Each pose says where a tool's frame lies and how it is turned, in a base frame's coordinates. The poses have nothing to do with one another.
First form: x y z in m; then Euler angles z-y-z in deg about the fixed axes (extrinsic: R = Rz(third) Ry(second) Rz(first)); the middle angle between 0 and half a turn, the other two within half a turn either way.
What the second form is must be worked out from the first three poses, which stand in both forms.
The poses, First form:
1: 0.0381 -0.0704 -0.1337 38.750 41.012 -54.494
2: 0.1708 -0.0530 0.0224 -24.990 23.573 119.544
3: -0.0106 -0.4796 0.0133 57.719 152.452 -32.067
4: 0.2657 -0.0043 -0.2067 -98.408 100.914 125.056
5: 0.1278 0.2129 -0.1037 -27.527 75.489 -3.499
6: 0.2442 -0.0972 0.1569 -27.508 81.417 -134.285
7: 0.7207 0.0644 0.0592 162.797 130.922 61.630
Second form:
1: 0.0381 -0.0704 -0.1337 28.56 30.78 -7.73
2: 0.1708 -0.0530 0.0224 -10.44 21.25 92.59
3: -0.0106 -0.4796 0.0133 156.20 14.30 87.19
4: 0.2657 -0.0043 -0.2067 -101.03 -8.25 36.66
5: 0.1278 0.2129 -0.1037 -60.75 59.15 -67.82
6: 0.2442 -0.0972 0.1569 -71.90 61.28 151.71
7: 0.7207 0.0644 0.0592 161.16 -46.20 86.93
